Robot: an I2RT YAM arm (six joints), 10 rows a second.
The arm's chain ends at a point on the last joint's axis. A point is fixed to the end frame.
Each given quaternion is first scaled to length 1.
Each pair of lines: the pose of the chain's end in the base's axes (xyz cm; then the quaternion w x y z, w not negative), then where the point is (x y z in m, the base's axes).
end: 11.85, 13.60, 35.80, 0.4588, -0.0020, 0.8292, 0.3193
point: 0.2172 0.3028 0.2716
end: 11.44, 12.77, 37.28, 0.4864, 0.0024, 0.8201, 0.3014
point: 0.2242 0.2885 0.2886
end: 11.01, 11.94, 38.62, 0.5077, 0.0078, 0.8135, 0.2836
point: 0.2293 0.2741 0.3032
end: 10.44, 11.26, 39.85, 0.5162, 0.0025, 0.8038, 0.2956
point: 0.2233 0.2707 0.3217
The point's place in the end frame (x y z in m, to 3 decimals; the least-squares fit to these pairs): 0.057 0.058 0.196
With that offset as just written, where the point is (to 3 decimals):
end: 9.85, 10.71, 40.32, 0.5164, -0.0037, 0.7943, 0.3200
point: 0.213 0.272 0.334
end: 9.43, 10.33, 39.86, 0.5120, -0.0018, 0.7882, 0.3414
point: 0.205 0.273 0.336
